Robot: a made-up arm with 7 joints.
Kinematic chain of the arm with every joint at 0, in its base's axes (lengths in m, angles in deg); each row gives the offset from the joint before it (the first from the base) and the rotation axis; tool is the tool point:
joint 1: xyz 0 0 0.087 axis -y
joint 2: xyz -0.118 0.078 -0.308 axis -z
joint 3: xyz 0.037 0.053 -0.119 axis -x
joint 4: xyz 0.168 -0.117 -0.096 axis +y
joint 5: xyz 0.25 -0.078 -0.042 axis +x
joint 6: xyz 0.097 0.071 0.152 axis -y
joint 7: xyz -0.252 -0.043 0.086 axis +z
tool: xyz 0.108 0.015 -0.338
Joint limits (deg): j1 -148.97..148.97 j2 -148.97..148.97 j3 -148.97..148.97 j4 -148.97..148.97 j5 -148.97..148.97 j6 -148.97..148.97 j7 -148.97..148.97
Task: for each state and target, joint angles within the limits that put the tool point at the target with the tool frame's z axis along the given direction. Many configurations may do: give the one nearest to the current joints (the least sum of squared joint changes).
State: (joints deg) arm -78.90 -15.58 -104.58 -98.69 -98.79 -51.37 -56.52
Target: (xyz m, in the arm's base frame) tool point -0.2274 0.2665 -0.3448 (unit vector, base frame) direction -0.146 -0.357 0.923
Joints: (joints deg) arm -33.89 0.87 -88.42 -141.39 -82.21 -47.12 -88.99
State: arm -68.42 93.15 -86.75 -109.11 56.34 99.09 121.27
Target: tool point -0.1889 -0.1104 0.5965 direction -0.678 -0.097 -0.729
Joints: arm -99.41 109.18 -74.29 -95.53 48.75 65.81 129.00
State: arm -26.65 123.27 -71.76 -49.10 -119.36 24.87 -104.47
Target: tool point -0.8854 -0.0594 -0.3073 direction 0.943 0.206 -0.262
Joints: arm -5.53 143.12 -25.29 -15.01 -106.17 71.71 -115.56
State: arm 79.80 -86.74 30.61 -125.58 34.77 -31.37 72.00
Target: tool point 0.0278 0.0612 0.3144 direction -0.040 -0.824 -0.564
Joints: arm 116.17 -88.75 75.92 -140.41 51.91 -78.14 80.45
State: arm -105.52 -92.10 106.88 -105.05 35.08 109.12 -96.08
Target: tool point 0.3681 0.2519 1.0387 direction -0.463 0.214 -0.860
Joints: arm -142.33 -121.72 127.07 -68.44 69.78 102.80 -77.98
